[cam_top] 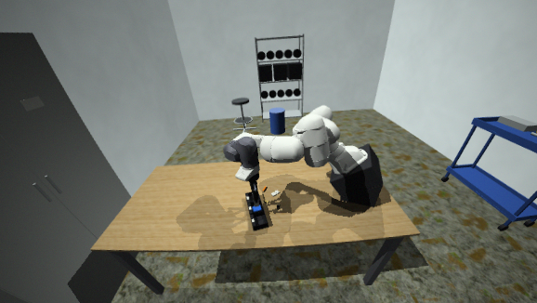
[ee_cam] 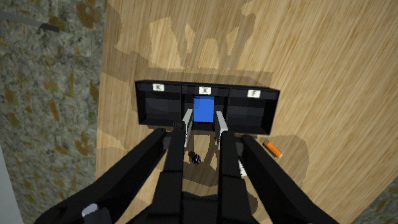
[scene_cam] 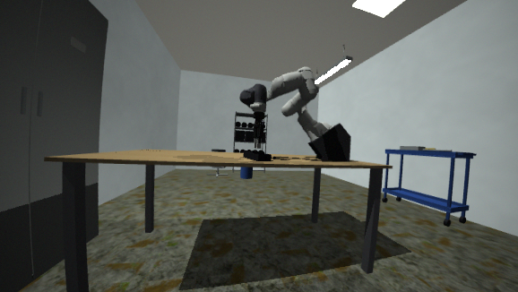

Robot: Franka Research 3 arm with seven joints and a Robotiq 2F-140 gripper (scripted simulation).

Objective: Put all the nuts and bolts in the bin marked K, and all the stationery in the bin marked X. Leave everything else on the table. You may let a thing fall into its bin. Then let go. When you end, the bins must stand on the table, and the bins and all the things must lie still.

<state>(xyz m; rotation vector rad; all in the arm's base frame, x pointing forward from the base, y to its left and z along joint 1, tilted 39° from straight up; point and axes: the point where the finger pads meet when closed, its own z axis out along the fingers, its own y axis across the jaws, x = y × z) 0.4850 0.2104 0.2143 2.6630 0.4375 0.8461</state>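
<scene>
My hand is 60 mm past the brass bolt, 70 mm to the left of it and 90 mm above it. The rest, counted from my hand: grey piece 90 mm below; then flat blue block 80 mm below; then black bin row 10 mm ahead, 80 mm below.
</scene>
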